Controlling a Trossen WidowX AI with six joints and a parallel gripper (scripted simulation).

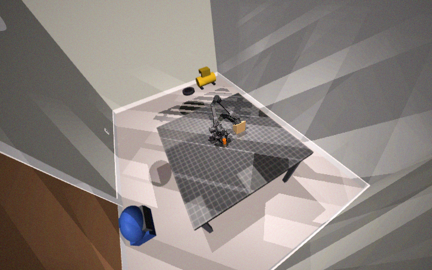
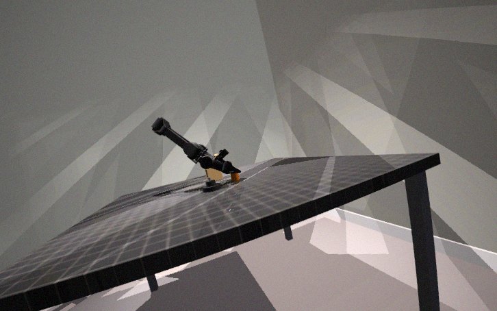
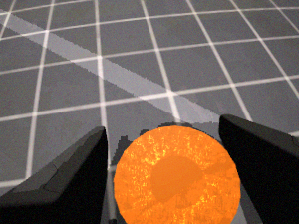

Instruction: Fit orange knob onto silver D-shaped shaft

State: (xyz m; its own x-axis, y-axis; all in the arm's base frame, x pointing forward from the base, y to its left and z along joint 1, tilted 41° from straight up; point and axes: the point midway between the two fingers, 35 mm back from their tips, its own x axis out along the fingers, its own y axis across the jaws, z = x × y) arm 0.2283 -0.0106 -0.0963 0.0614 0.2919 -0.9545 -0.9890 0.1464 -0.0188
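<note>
My gripper tip is 3 cm to the left of the orange knob. The rest, counted from my gripper tip: round pedestal: 8 cm ahead, 18 cm to the right, 1 cm below.
</note>
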